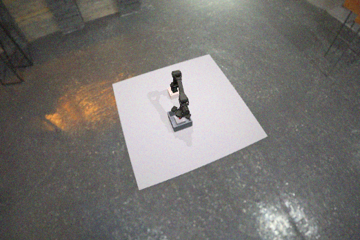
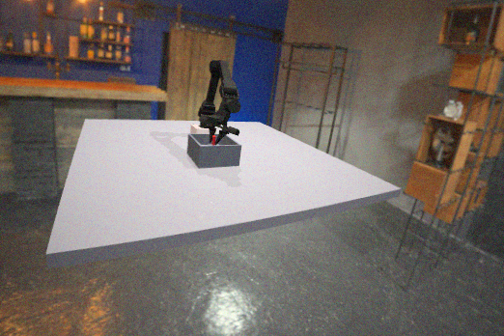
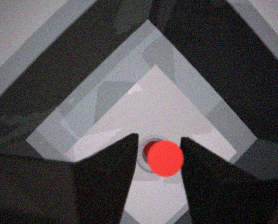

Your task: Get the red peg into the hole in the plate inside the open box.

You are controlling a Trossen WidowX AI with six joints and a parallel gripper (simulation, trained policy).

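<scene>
Right now my gripper tip is 1 cm to the right of the red peg and 1 cm past it. From my gripper tip the other things lie so: plate: 3 cm below, 1 cm to the left, 1 cm behind; then grey box: 5 cm below, 1 cm to the left, 1 cm behind.
</scene>
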